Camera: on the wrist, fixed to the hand. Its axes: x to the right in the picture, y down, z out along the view.
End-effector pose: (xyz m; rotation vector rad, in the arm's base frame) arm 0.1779 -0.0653 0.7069 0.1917 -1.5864 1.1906
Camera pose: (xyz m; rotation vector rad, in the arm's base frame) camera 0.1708 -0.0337 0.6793 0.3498 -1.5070 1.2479
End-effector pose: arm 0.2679 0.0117 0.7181 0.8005 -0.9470 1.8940
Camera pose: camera 0.2349 0.0153 0.6915 0.9282 -0.7989 1.9080
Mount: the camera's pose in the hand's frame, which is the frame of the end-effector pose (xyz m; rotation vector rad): -0.0057 0.0360 -0.0220 0.1382 -0.0244 -0.0700
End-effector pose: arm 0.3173 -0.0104 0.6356 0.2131 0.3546 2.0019
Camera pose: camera 0.2827 -0.0338 0.6272 0.3076 0.4791 1.9059
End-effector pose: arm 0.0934 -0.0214 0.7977 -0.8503 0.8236 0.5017
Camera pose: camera 0.0561 -0.0190 0.7773 -0.7416 0.7941 0.3883
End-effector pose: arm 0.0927 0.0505 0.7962 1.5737 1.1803 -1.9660
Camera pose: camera 0.1340 0.0453 0.7871 1.5895 1.1258 -2.1470
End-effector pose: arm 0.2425 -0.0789 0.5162 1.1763 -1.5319 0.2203
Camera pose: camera 0.2286 -0.0433 0.5350 1.3436 -1.5131 0.2693
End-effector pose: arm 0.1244 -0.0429 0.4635 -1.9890 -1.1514 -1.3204
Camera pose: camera 0.1430 -0.0808 0.4694 -1.8860 -1.2982 -1.2185
